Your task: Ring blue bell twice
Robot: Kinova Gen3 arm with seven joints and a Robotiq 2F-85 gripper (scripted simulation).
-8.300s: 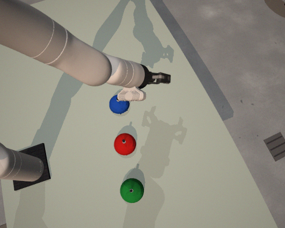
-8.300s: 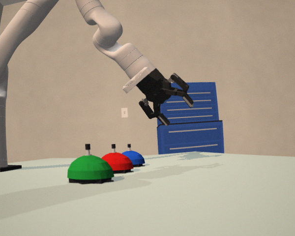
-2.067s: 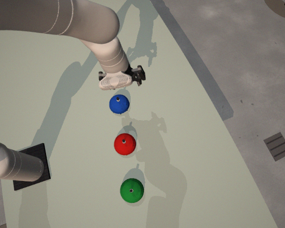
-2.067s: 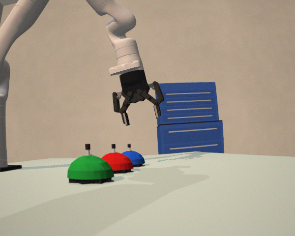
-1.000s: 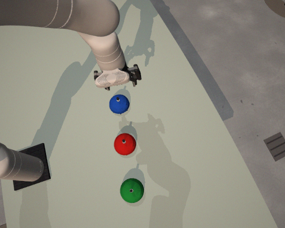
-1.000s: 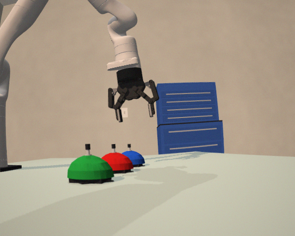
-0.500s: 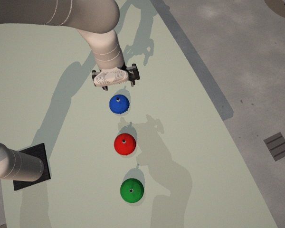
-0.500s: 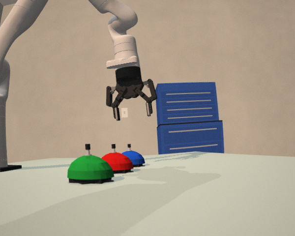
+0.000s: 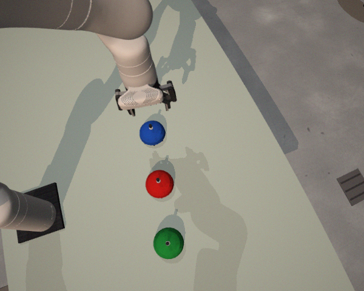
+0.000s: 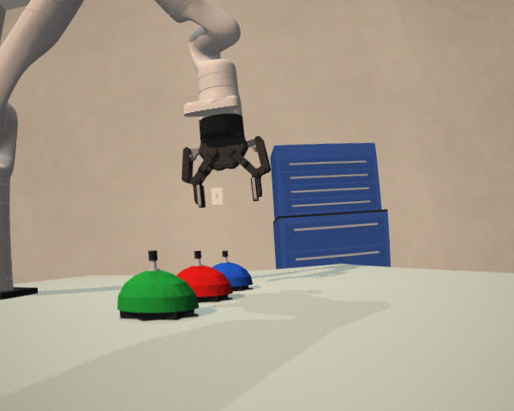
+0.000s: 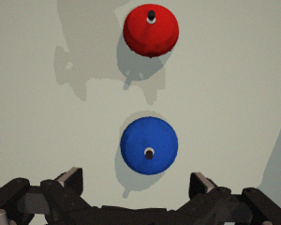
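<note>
Now: the blue bell 10 mm behind my hand and 110 mm below it. Round my hand: red bell: 20 mm behind, 170 mm to the right, 110 mm below; then green bell: 30 mm behind, 340 mm to the right, 110 mm below.
</note>
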